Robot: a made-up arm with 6 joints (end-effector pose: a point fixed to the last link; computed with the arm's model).
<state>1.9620 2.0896 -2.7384 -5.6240 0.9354 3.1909</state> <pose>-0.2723 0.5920 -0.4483 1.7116 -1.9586 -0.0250</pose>
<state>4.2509 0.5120 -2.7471 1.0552 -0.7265 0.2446</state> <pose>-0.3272 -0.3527 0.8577 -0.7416 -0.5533 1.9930</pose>
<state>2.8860 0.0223 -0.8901 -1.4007 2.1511 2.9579</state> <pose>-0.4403 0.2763 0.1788 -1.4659 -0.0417 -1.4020</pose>
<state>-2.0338 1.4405 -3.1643 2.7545 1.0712 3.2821</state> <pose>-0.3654 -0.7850 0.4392 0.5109 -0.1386 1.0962</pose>
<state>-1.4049 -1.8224 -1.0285 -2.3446 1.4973 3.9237</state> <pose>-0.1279 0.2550 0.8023 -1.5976 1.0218 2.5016</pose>
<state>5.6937 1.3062 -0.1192 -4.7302 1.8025 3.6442</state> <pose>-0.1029 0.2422 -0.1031 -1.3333 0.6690 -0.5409</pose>
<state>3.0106 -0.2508 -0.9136 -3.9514 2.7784 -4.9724</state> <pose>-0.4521 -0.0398 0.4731 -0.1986 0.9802 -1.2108</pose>
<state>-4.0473 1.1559 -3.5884 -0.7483 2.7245 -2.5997</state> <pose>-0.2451 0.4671 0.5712 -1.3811 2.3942 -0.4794</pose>
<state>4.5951 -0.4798 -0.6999 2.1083 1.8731 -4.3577</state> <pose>0.0676 -0.5168 0.4004 0.3086 0.9349 0.5692</pose>
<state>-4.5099 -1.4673 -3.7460 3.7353 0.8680 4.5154</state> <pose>0.1688 -0.7329 -0.1714 2.8608 0.0784 0.7153</pose>
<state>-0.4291 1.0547 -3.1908 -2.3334 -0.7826 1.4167</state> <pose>0.6635 -0.1782 0.5498 1.5702 1.0445 1.6202</pose>
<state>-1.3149 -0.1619 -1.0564 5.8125 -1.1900 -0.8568</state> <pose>0.1969 -0.4795 0.5249 0.8403 0.3167 0.8999</pose>
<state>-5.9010 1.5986 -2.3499 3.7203 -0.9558 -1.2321</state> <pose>0.4967 0.2931 -0.2365 1.7555 -2.4963 -0.7419</pose>
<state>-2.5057 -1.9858 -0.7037 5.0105 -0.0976 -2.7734</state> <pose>0.1560 -0.0152 0.7398 -0.3477 -0.5222 2.8315</pose>
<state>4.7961 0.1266 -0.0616 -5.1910 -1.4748 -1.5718</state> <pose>-0.0994 -0.2357 0.0161 1.5647 -0.8104 -0.7947</pose>
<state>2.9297 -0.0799 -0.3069 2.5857 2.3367 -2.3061</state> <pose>-0.4436 0.0101 0.0962 0.0713 -0.5309 1.0725</pose>
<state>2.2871 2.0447 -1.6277 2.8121 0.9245 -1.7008</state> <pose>-0.0627 0.0520 -0.6241 -2.2770 -1.4177 0.4709</pose>
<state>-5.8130 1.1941 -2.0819 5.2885 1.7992 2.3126</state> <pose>0.6888 0.2146 -0.0909 1.3835 -1.3847 0.9544</pose>
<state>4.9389 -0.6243 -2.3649 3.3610 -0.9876 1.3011</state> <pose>0.0347 0.0029 0.8920 1.0766 0.3696 0.1734</pose>
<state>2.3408 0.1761 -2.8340 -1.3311 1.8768 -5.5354</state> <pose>-0.0910 0.3014 0.9530 -2.1157 -0.6493 -1.2864</pose>
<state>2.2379 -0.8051 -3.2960 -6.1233 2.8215 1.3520</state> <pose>0.2758 -0.3842 0.6477 -1.6089 -0.9589 0.2514</pose>
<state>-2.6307 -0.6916 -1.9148 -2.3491 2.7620 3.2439</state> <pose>0.0339 0.1311 0.8776 -1.3796 1.8550 0.2390</pose>
